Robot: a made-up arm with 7 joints.
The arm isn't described. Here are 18 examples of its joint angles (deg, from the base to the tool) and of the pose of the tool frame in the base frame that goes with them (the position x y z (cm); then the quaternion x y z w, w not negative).
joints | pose
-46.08 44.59 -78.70 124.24 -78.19 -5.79 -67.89 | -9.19 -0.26 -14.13 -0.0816 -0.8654 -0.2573 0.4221
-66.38 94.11 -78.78 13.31 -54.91 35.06 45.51 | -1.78 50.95 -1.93 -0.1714 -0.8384 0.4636 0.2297
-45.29 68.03 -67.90 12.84 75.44 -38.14 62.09 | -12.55 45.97 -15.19 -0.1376 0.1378 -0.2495 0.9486
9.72 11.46 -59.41 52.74 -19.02 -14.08 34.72 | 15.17 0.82 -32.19 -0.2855 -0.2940 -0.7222 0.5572
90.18 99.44 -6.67 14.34 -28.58 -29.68 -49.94 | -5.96 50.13 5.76 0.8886 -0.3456 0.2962 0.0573
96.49 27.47 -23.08 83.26 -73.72 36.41 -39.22 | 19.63 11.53 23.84 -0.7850 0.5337 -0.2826 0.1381
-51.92 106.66 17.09 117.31 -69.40 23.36 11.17 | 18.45 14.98 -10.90 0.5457 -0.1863 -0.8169 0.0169
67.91 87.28 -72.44 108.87 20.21 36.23 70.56 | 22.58 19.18 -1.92 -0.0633 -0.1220 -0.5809 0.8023
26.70 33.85 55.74 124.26 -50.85 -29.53 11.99 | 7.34 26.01 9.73 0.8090 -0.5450 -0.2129 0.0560
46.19 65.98 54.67 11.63 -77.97 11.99 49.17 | 11.25 48.88 -7.00 0.2536 -0.1933 0.0536 0.9463
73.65 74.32 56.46 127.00 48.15 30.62 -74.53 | -10.66 17.76 13.93 -0.1628 0.7289 -0.5705 0.3416
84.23 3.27 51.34 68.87 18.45 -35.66 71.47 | 26.20 28.87 11.12 -0.0648 0.9837 0.1046 0.1314
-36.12 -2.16 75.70 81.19 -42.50 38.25 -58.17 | -8.30 31.99 -21.10 0.8550 0.2735 0.1148 0.4255
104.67 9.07 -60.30 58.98 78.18 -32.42 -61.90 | 28.43 -2.31 17.76 -0.2523 -0.8394 0.3487 0.3320
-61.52 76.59 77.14 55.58 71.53 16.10 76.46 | 11.94 44.63 1.57 -0.1946 -0.6387 -0.1386 0.7314
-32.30 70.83 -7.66 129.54 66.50 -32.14 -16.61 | 13.52 11.91 -12.23 -0.2331 -0.7138 0.0161 0.6602
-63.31 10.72 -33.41 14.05 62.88 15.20 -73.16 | -33.76 14.71 -22.30 0.5635 0.5576 -0.1362 0.5942
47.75 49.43 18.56 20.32 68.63 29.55 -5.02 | 22.78 42.02 -10.24 -0.1370 -0.5053 0.5958 0.6090
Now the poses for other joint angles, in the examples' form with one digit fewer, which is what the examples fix.
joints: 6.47 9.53 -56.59 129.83 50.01 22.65 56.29
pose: 10.4 -4.2 -3.8 -0.833 -0.296 -0.431 0.181
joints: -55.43 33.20 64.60 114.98 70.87 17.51 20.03
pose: 8.6 30.5 -5.1 -0.039 -0.668 0.104 0.736
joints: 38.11 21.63 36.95 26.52 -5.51 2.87 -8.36
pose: 27.3 30.4 -21.2 0.221 -0.498 0.332 0.770
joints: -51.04 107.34 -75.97 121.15 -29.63 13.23 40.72
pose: -10.2 21.2 -14.5 -0.397 0.392 -0.752 0.351
